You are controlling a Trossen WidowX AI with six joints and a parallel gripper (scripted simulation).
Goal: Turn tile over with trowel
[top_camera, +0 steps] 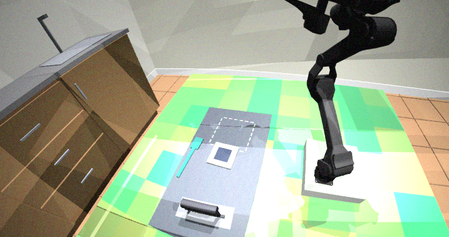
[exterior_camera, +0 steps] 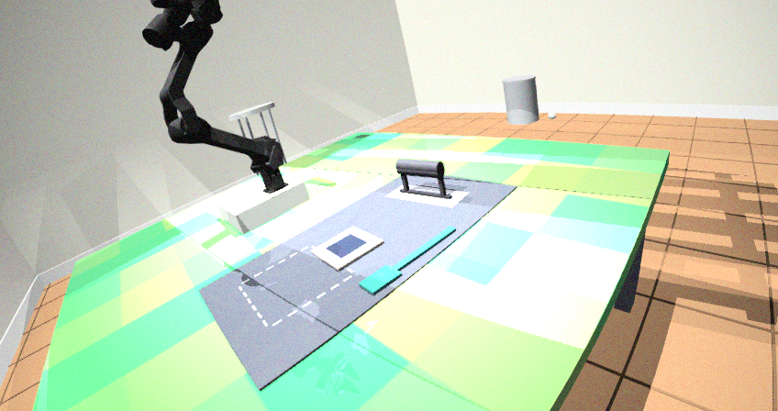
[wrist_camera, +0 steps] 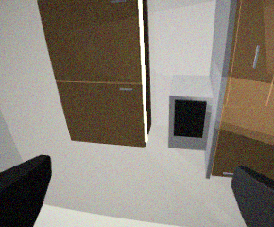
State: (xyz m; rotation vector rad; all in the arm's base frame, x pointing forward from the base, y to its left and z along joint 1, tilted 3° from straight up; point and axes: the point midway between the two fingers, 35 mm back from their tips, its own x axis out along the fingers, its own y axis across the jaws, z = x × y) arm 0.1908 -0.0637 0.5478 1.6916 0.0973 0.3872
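Right now the dark handled tool is 16 cm ahead of my gripper tip, 27 cm to the left of it and 58 cm below it. Also, from my gripper tip: grey mat: 21 cm ahead, 7 cm to the left, 64 cm below; teal flat tool: 35 cm ahead, 5 cm to the left, 61 cm below; tile: 21 cm ahead, 3 cm to the left, 61 cm below.
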